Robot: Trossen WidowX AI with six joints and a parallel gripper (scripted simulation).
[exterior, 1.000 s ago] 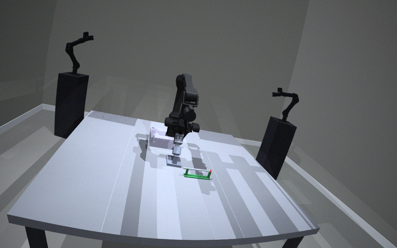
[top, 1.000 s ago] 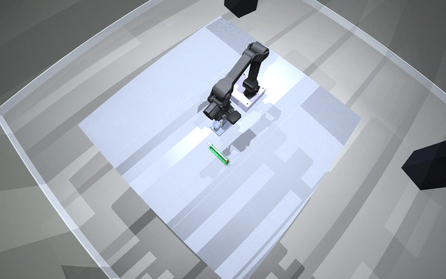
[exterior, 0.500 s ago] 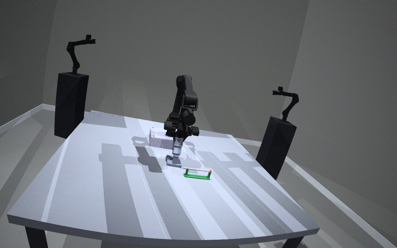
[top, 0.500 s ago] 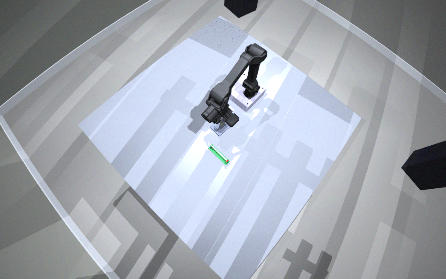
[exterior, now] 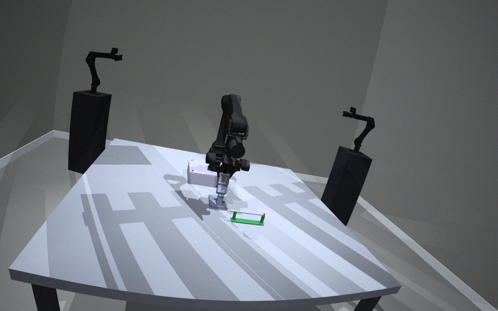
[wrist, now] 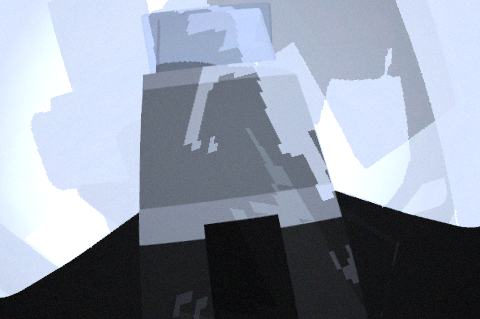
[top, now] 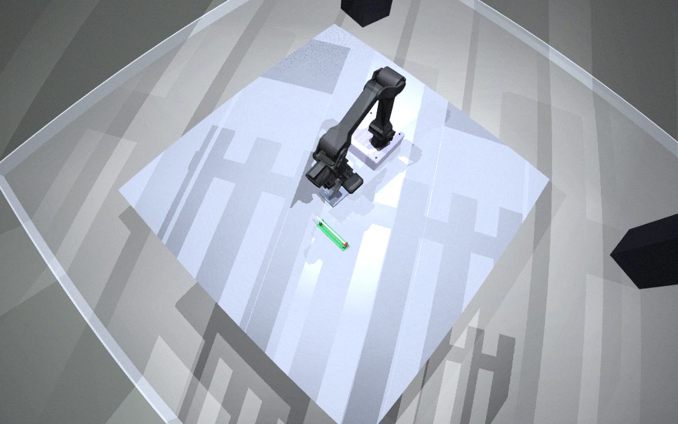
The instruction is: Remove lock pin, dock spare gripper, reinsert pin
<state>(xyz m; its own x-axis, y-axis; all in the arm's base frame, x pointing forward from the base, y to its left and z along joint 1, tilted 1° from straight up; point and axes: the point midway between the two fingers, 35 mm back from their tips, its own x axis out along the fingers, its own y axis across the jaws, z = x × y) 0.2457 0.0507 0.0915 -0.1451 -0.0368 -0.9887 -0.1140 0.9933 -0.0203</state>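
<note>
The spare gripper lies 1 cm ahead of my gripper tip. The rest, counted from my gripper tip: cradle 12 cm ahead, 13 cm to the left, 10 cm below; socket 2 cm ahead, 7 cm below.
</note>
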